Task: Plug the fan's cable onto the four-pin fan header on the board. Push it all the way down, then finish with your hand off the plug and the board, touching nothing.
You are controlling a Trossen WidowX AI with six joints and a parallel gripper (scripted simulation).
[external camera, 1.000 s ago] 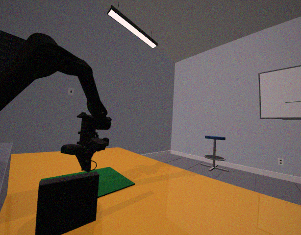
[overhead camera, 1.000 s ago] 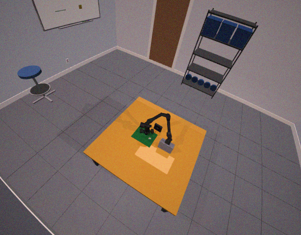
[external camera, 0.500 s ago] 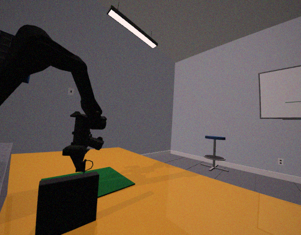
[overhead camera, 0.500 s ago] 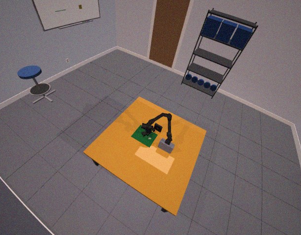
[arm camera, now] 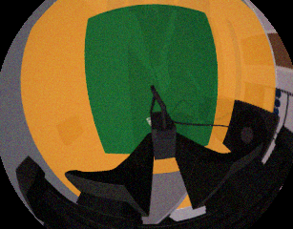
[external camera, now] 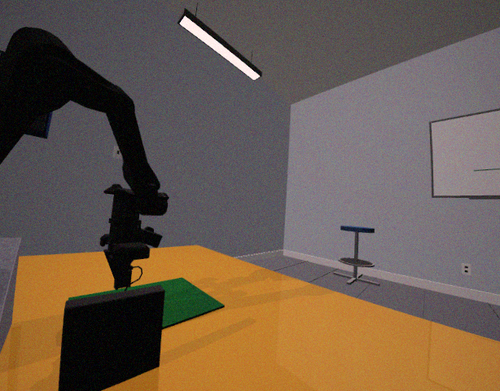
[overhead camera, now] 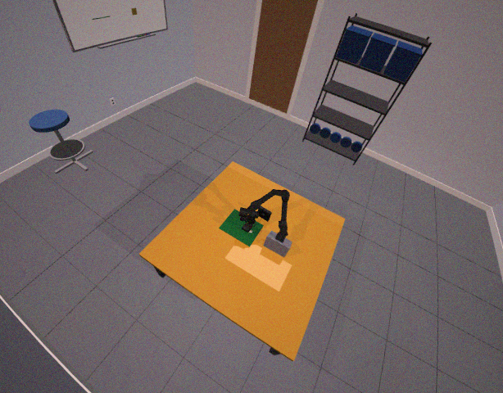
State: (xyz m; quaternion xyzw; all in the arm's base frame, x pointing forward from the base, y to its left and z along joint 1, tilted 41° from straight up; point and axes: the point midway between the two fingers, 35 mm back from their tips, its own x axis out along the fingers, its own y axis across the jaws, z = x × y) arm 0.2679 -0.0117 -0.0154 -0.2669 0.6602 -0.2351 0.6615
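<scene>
Now: gripper tip 8 cm above the green board and 7 cm short of it. Also, from my gripper tip: black fan (19 cm to the right, 4 cm behind, 1 cm below); dark fan plug (1 cm ahead, 1 cm above).
</scene>
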